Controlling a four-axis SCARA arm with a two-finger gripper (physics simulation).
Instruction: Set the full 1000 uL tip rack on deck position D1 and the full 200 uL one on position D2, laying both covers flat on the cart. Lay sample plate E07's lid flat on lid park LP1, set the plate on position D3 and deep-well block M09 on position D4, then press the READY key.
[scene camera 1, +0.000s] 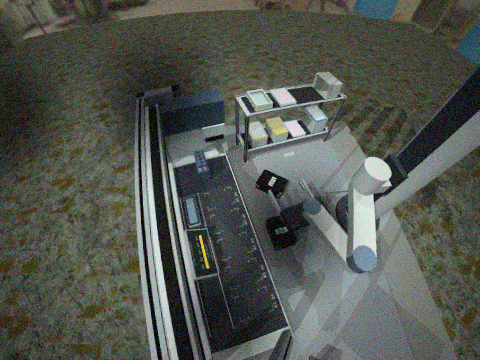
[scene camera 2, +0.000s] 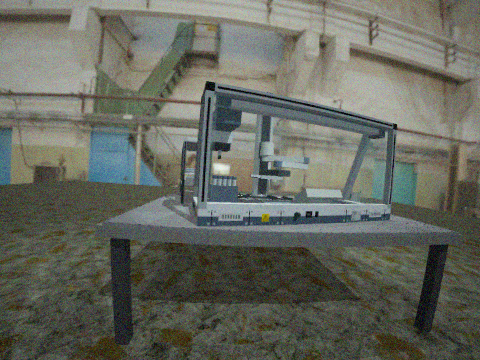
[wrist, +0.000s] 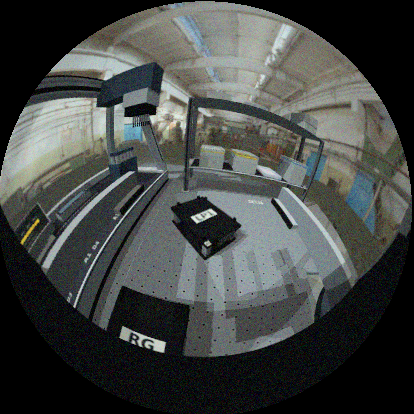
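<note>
There is my gripper (scene camera 1: 285, 185), and it carries nothing. I can find the same gripper in the wrist view (wrist: 210, 184) too.
</note>
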